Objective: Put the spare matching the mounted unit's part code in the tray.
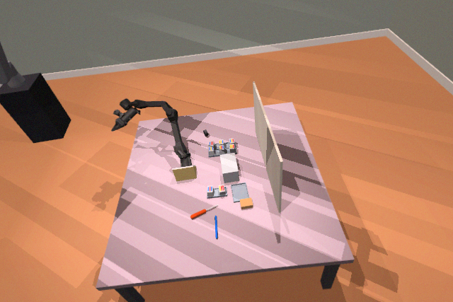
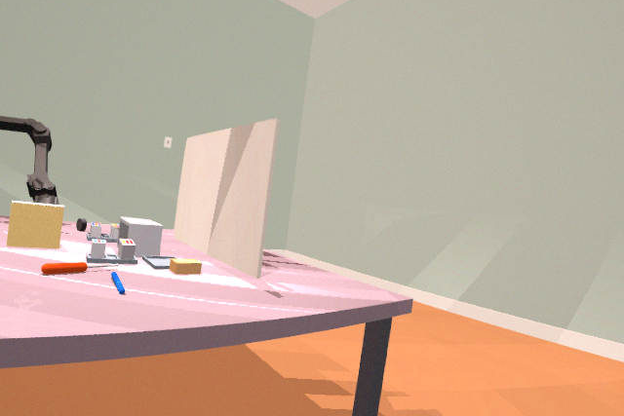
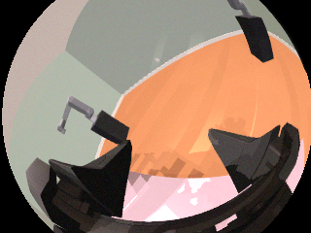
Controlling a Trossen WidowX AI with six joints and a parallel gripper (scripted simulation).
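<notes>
Right now the grey spare is 64 cm ahead of my gripper tip, 6 cm to the right of it and 22 cm below it. The rest, counted from my gripper tip: grey mounted unit (74 cm ahead, 31 cm to the right, 21 cm below); grey tray (78 cm ahead, 48 cm to the right, 26 cm below); rack (64 cm ahead, 46 cm to the right, 26 cm below).
</notes>
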